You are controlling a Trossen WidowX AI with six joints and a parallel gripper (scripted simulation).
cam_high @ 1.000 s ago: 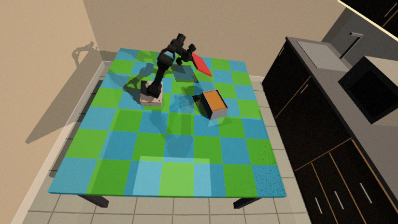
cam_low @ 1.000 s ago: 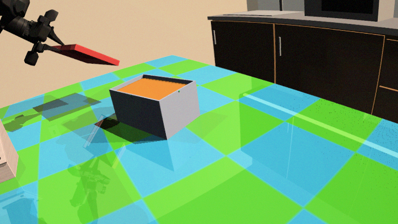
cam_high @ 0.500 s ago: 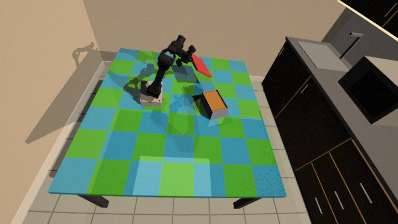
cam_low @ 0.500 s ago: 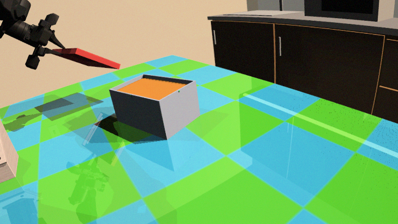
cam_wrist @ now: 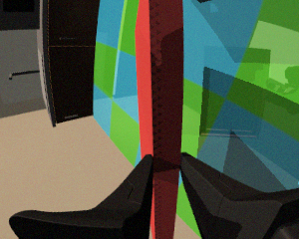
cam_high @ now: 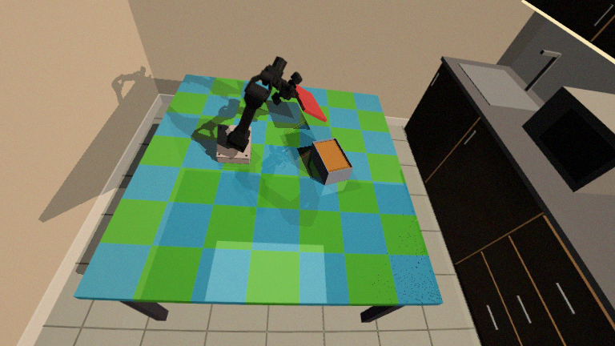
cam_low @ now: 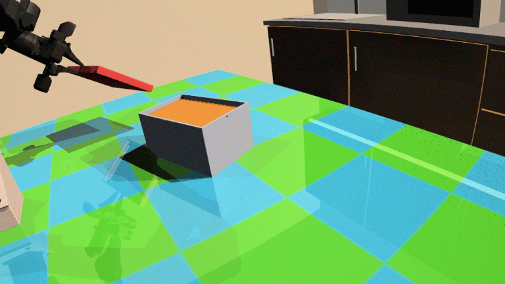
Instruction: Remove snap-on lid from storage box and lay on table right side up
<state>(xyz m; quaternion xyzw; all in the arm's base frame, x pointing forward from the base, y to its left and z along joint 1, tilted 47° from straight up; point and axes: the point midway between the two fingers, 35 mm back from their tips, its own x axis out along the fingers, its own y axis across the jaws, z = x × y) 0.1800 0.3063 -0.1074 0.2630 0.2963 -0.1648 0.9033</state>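
The red lid is 6 cm ahead of my gripper tip, 3 cm to the left of it and 4 cm below it. From my gripper tip the other things lie so: grey storage box: 22 cm ahead, 27 cm to the right, 15 cm below.
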